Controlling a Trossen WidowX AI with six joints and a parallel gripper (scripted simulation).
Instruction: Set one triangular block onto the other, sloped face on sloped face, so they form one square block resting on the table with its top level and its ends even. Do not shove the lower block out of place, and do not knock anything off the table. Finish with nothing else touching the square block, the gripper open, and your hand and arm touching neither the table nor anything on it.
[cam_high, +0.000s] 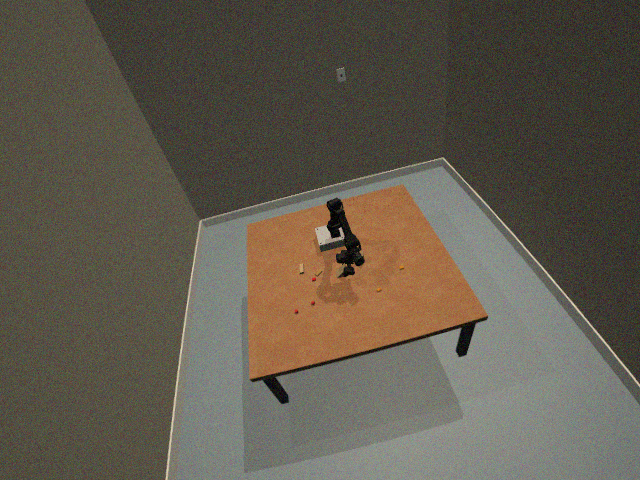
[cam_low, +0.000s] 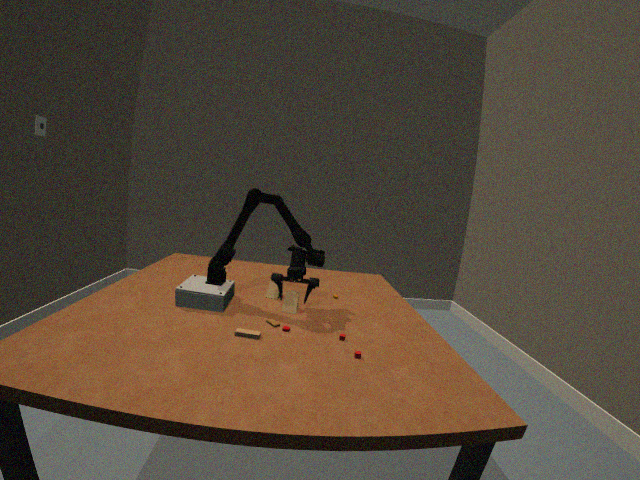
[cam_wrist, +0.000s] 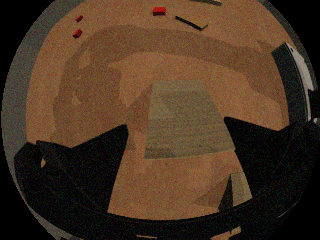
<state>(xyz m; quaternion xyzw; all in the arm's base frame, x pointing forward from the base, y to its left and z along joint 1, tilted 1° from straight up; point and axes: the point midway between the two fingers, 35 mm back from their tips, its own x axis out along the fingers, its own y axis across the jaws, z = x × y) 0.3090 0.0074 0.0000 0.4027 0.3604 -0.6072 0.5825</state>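
Right now my gripper tip is 1 cm past the triangular block and 1 cm above it. From my gripper tip the other things lie so: flat tan bar 12 cm behind, 26 cm to the right, 2 cm below; then dark stick 6 cm behind, 16 cm to the right, 2 cm below; then red cube 1 cm behind, 19 cm to the right, 2 cm below.
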